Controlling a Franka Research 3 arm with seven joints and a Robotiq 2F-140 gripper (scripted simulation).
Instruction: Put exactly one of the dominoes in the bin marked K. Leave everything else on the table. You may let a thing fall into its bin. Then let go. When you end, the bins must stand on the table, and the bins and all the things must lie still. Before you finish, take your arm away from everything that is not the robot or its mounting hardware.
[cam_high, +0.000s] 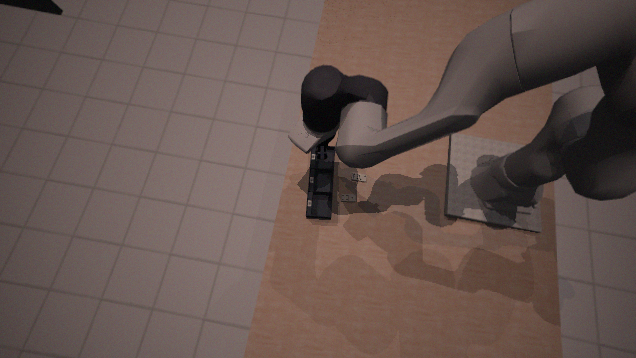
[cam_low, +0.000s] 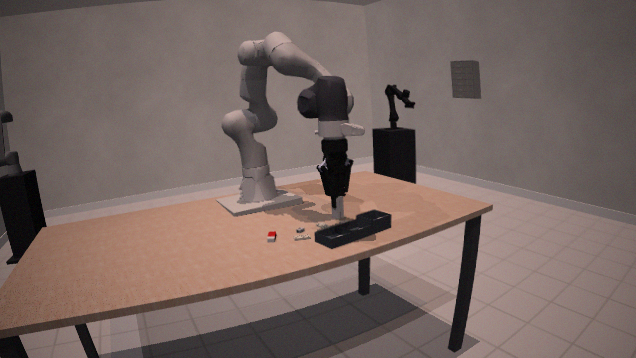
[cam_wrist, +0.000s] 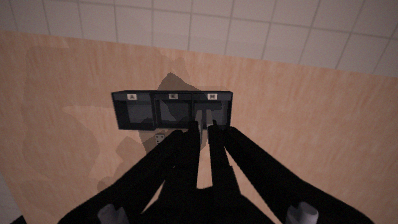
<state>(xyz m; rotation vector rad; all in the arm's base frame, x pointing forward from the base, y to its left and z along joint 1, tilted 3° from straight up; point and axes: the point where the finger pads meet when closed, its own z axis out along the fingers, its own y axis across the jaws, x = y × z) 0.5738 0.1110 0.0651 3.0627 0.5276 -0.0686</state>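
The bin is 90 mm below my hand, 70 mm to the left of it and 20 mm behind it. Round my hand: red-and-white block (180 mm to the right, 110 mm behind, 100 mm below); then white domino (120 mm behind, 100 mm below, 90 mm to the left); then grey piece (130 mm behind, 100 mm below, 80 mm to the right).
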